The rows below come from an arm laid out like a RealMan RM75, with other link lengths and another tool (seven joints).
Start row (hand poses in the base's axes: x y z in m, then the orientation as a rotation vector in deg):
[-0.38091, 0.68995, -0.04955, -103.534, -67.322, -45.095]
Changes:
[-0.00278, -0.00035, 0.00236, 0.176, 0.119, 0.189]
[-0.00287, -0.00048, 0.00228, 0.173, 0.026, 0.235]
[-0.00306, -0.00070, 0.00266, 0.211, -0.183, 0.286]
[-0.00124, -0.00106, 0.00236, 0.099, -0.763, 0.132]
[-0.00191, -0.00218, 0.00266, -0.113, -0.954, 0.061]
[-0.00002, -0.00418, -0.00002, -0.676, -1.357, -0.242]
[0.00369, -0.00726, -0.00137, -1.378, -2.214, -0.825]
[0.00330, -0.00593, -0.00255, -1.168, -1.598, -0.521]
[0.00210, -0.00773, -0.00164, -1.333, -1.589, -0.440]
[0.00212, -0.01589, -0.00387, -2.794, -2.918, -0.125]
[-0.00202, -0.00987, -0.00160, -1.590, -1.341, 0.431]
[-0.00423, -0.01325, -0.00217, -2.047, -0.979, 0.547]
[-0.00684, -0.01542, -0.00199, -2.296, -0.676, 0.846]
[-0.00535, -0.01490, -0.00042, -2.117, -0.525, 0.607]
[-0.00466, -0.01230, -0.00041, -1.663, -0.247, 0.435]
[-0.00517, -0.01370, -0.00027, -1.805, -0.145, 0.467]
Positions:
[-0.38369, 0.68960, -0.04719, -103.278, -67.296, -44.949]
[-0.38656, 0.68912, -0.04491, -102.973, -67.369, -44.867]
[-0.38962, 0.68842, -0.04225, -102.559, -67.596, -44.978]
[-0.39086, 0.68736, -0.03989, -102.229, -68.140, -45.695]
[-0.39277, 0.68518, -0.03723, -102.079, -68.876, -46.542]
[-0.39279, 0.68100, -0.03725, -102.513, -69.970, -47.698]
[-0.38910, 0.67374, -0.03862, -103.744, -71.581, -49.711]
[-0.38580, 0.66781, -0.04117, -104.699, -72.917, -51.050]
[-0.38370, 0.66008, -0.04281, -105.709, -74.425, -52.262]
[-0.38158, 0.64419, -0.04668, -107.241, -78.007, -53.964]
[-0.38360, 0.63432, -0.04828, -107.736, -80.283, -54.340]
[-0.38783, 0.62107, -0.05045, -108.525, -82.784, -54.015]
[-0.39467, 0.60565, -0.05244, -109.264, -85.546, -53.058]
[-0.40002, 0.59075, -0.05286, -110.096, -87.900, -52.114]
[-0.40468, 0.57845, -0.05327, -110.802, -89.623, -51.188]
[-0.40985, 0.56475, -0.05354, -111.578, -91.420, -50.027]

